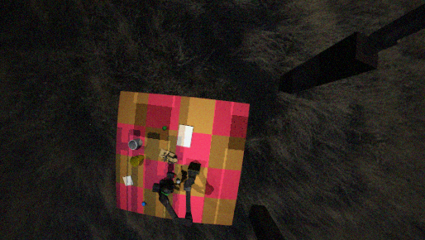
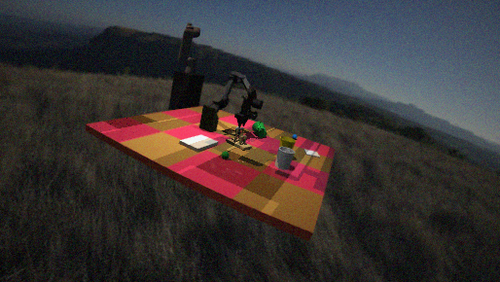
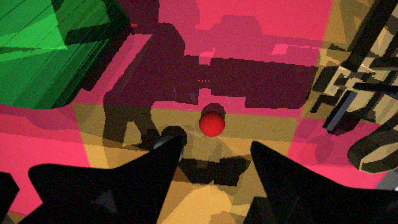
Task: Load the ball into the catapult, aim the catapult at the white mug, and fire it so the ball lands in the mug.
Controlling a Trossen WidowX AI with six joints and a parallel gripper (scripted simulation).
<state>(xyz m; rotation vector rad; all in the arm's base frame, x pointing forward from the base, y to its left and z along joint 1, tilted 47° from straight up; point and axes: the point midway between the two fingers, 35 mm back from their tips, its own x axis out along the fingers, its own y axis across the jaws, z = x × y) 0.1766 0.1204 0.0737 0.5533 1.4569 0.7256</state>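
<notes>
Now: gripper tip 40 mm above the red ball. Round my gripper tip: yellow object (370 mm ahead, 90 mm to the right, 30 mm below); wooden catapult (70 mm ahead, 160 mm to the right, 10 mm below); white ball (50 mm behind, 50 mm to the left, 40 mm below).
</notes>
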